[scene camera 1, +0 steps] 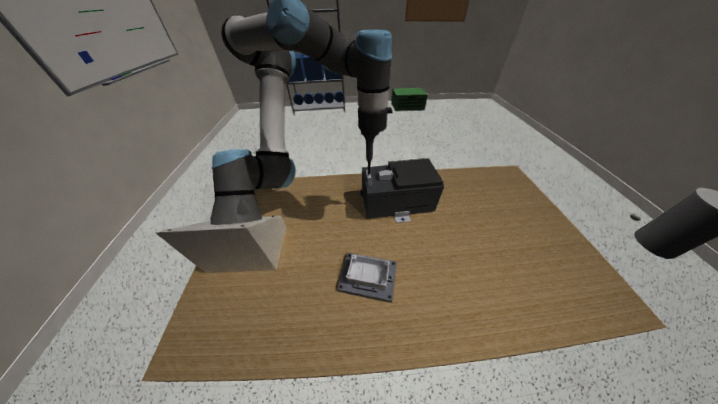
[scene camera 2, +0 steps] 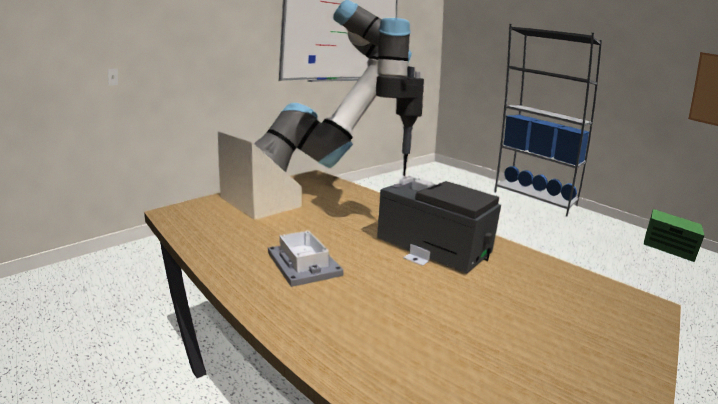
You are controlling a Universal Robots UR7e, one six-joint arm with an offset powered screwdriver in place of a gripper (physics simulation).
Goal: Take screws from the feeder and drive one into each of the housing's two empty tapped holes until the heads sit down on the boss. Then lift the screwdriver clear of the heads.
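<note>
The screwdriver [scene camera 1: 369, 170] [scene camera 2: 404, 174] points straight down, its tip at the pick-up end of the black feeder [scene camera 1: 404, 198] [scene camera 2: 431, 226], beside the small light metal parts on its top. Whether the tip touches a screw is too small to tell. The light grey open-topped housing [scene camera 1: 368, 271] [scene camera 2: 302, 249] sits upright in a dark grey fixture plate [scene camera 1: 365, 293] [scene camera 2: 328, 274] on the table, well away from the screwdriver. The housing's tapped holes and any screws in them are too small to make out.
A wooden table [scene camera 1: 476, 281] [scene camera 2: 426, 321] carries the feeder, the fixture and the arm's pale wedge-shaped base [scene camera 1: 241, 248] [scene camera 2: 256, 185]. A small metal bracket [scene camera 1: 402, 218] [scene camera 2: 418, 254] stands at the feeder's front. A dark cylinder [scene camera 1: 677, 226] shows at the right in scene camera 1.
</note>
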